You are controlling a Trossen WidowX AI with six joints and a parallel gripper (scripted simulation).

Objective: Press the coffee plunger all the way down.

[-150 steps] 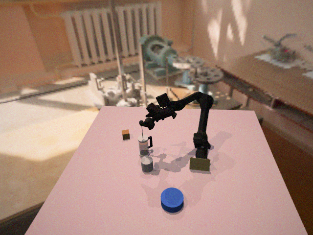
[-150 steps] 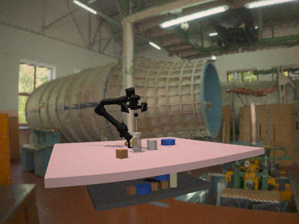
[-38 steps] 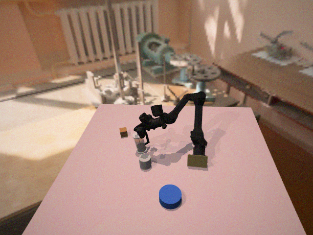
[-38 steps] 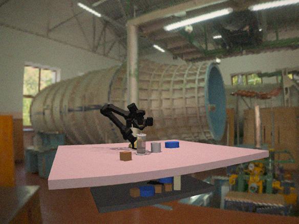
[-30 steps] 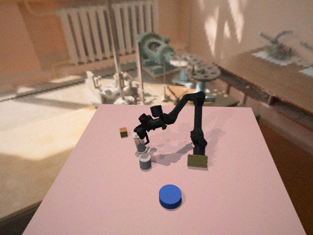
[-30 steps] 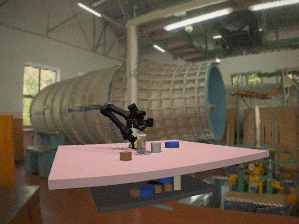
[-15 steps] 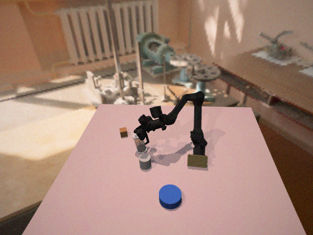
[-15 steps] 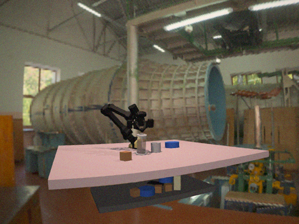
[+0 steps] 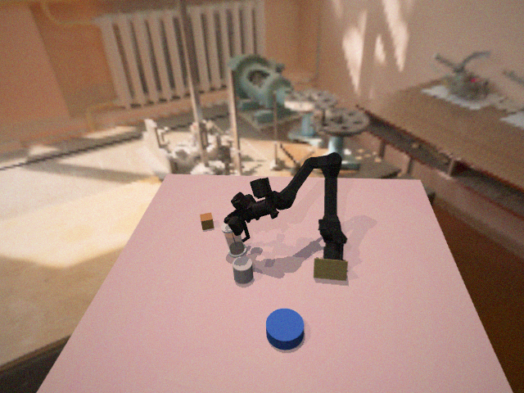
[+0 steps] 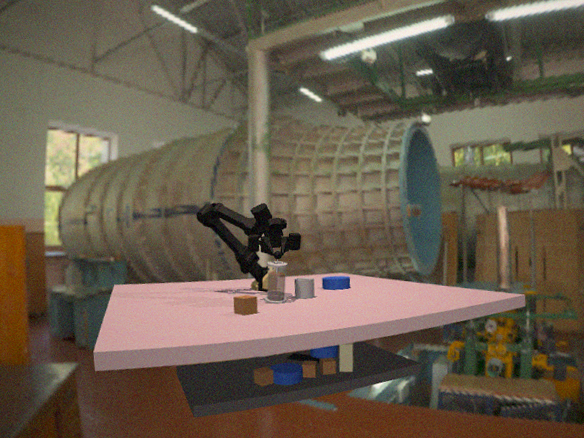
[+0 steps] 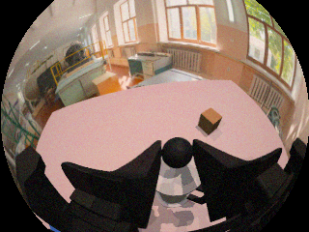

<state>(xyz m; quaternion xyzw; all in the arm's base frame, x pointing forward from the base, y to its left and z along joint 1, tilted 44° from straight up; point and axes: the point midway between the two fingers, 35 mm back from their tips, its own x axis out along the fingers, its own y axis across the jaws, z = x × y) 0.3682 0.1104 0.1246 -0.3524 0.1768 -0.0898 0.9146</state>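
Right now my gripper tip is 3 cm past the glass coffee press, 2 cm to the left of it and 8 cm above it. Also, from my gripper tip: grey cylinder 10 cm behind, 12 cm to the left, 13 cm below.
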